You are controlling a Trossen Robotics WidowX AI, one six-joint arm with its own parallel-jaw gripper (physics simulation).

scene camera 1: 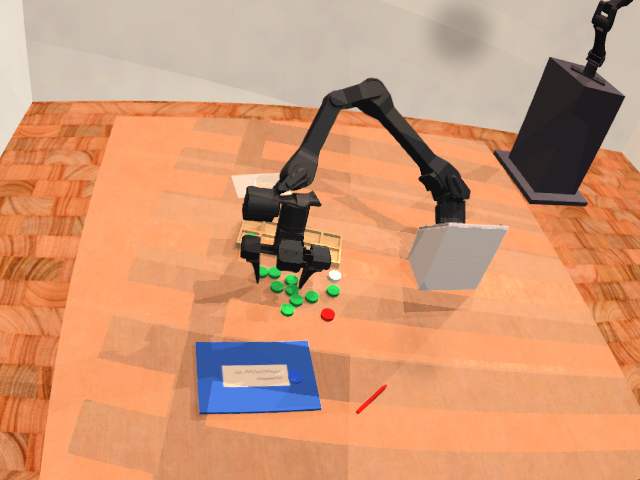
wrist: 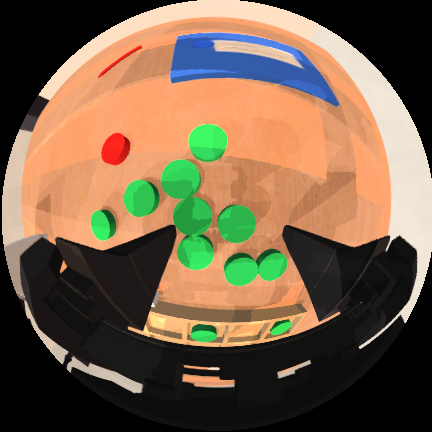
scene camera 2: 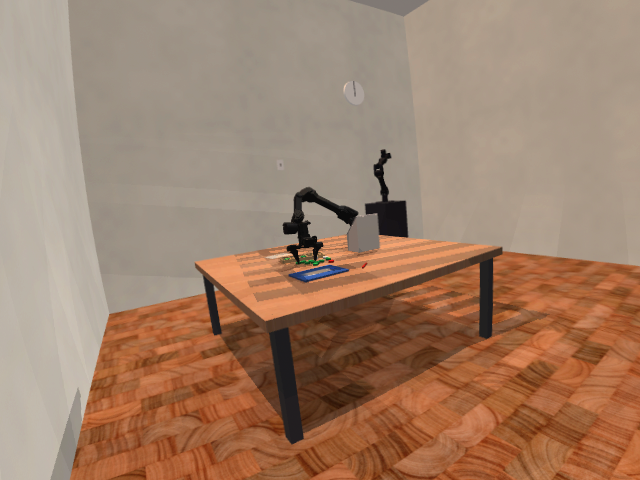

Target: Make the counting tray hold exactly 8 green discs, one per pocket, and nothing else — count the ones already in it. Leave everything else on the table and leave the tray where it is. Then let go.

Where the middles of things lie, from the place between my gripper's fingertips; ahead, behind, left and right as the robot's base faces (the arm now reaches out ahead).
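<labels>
Wooden counting tray (scene camera 1: 311, 236): from my hand, 130 mm to the right, 50 mm behind, 10 mm above. Red disc (wrist: 115, 148): from my hand, 90 mm to the left, 90 mm behind.
</labels>
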